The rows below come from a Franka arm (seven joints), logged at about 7 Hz.
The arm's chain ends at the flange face. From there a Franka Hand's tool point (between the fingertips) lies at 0.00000 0.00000 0.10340 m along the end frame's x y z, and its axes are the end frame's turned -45 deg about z.
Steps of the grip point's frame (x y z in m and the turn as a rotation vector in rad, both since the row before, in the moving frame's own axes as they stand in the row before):
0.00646 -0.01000 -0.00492 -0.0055 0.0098 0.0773
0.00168 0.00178 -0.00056 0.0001 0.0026 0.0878
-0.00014 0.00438 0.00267 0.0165 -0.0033 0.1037
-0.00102 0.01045 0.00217 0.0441 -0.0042 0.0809
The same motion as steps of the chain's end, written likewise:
-0.00363 -0.01137 -0.00491 0.0030 0.0108 0.0773
0.00226 0.00026 -0.00056 0.0019 0.0018 0.0878
0.00439 0.00423 0.00268 0.0093 -0.0140 0.1037
0.01008 0.01117 0.00227 0.0282 -0.0342 0.0809

